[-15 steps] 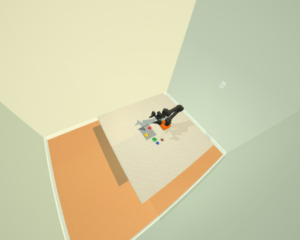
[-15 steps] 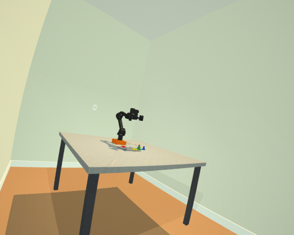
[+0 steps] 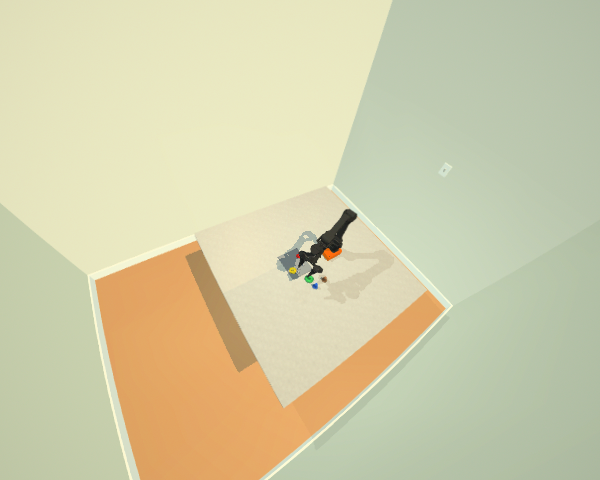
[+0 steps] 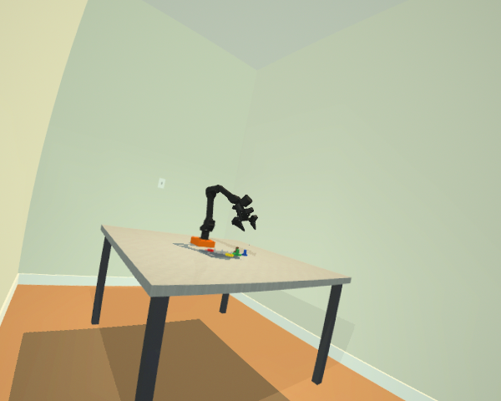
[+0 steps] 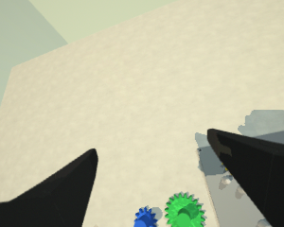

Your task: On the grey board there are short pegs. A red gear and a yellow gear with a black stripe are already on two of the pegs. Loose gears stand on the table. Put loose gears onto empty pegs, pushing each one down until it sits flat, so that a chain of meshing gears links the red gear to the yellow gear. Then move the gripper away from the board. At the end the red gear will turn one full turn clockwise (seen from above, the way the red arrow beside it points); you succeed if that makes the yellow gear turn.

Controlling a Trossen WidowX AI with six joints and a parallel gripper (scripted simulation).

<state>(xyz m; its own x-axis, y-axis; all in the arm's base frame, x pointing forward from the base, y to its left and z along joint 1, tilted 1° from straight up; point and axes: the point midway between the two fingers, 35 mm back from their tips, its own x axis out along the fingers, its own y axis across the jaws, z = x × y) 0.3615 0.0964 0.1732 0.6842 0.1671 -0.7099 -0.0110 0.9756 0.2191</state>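
Now: the blue gear 9 cm behind my gripper tip, 7 cm to the left of it and 17 cm below it. The rest, counted from my gripper tip: green gear 9 cm behind, 17 cm below; then red gear 13 cm behind, 19 cm to the right, 17 cm below; then brown gear 18 cm behind, 6 cm to the left, 17 cm below.
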